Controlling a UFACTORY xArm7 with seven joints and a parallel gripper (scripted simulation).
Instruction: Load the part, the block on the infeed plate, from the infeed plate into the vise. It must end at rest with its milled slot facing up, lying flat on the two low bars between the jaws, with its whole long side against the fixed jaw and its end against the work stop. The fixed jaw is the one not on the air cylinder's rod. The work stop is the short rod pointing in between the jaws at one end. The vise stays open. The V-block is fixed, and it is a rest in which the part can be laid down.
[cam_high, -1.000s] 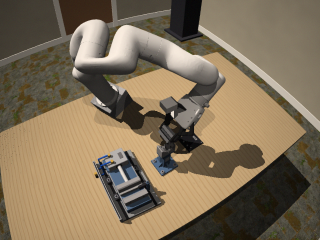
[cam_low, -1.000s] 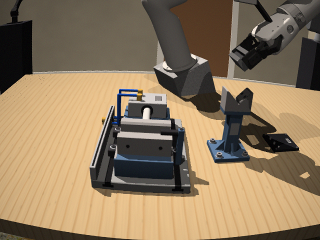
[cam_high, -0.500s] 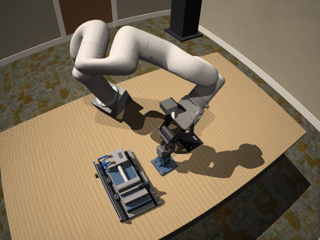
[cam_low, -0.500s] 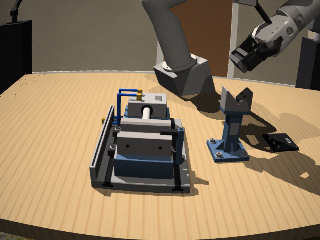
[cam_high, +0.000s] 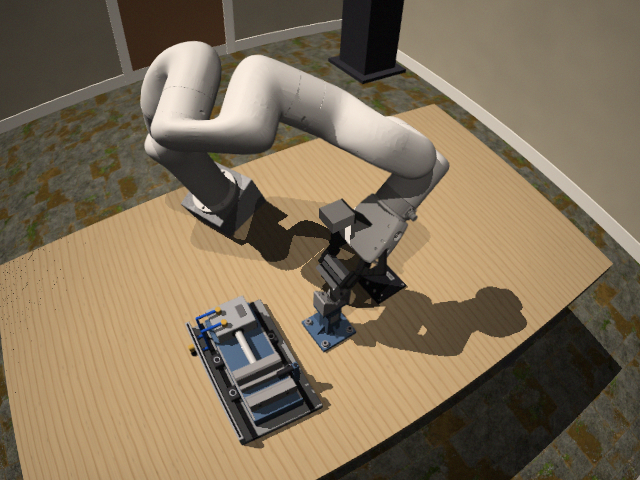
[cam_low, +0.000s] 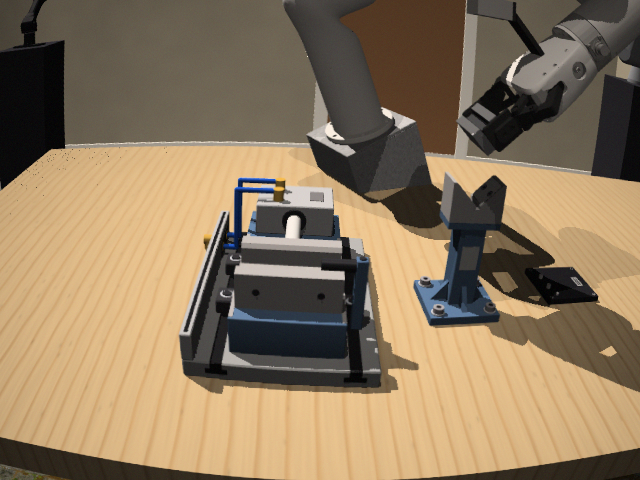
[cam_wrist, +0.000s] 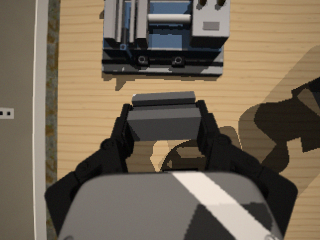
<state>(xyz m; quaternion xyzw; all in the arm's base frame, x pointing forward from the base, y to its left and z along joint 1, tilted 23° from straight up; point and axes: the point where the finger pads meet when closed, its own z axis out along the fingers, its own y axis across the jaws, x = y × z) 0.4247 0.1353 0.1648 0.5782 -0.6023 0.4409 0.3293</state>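
My hand is 170 mm above the blue stand and 10 mm to the left of it. Also, from my hand: work stop (170 mm to the right, 140 mm below, 70 mm ahead); then part (10 mm to the right); then blue base (220 mm below, 10 mm to the right).
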